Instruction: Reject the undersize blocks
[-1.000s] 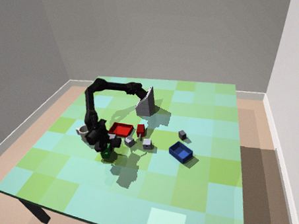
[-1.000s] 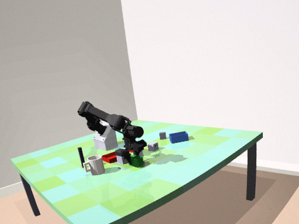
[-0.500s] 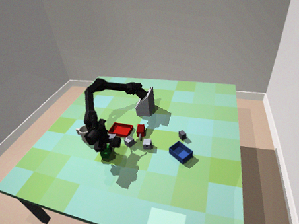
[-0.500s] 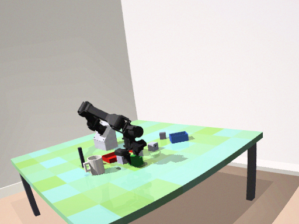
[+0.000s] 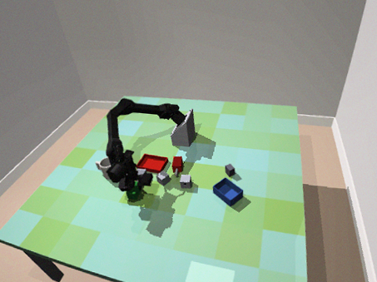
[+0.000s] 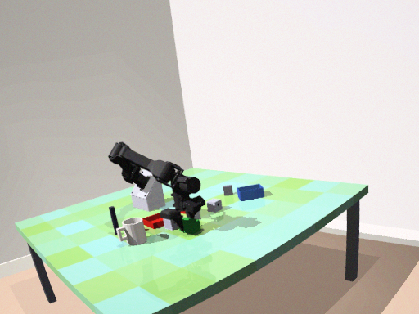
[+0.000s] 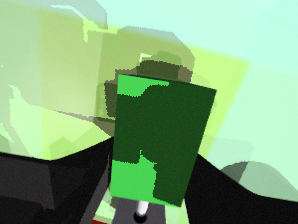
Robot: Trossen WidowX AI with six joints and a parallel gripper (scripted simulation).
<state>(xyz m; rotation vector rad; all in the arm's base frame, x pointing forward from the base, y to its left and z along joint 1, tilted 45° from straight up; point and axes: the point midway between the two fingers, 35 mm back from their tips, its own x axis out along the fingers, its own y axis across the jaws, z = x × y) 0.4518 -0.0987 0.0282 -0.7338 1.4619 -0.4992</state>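
My gripper tip is now 20 mm below the green GO gauge and 10 mm past it. From my gripper tip the other things lie so: steel block (220 mm to the left, 100 mm behind, 10 mm above); mug (200 mm to the right, 70 mm behind, 30 mm above); red reject tray (190 mm behind).
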